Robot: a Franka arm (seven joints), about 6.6 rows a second.
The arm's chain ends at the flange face. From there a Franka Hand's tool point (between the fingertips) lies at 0.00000 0.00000 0.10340 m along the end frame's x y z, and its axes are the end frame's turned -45 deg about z.
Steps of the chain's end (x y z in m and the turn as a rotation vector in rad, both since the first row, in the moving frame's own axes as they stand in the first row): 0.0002, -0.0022, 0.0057, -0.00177, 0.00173, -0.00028; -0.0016, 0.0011, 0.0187, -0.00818, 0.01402, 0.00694; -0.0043, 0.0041, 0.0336, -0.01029, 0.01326, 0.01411
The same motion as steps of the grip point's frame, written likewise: 0.0017, -0.0012, 0.0057, -0.00247, -0.00003, -0.00028; -0.0015, 0.0013, 0.0187, -0.01570, 0.00413, 0.00694; -0.0057, 0.0016, 0.0336, -0.01665, 0.00210, 0.01411
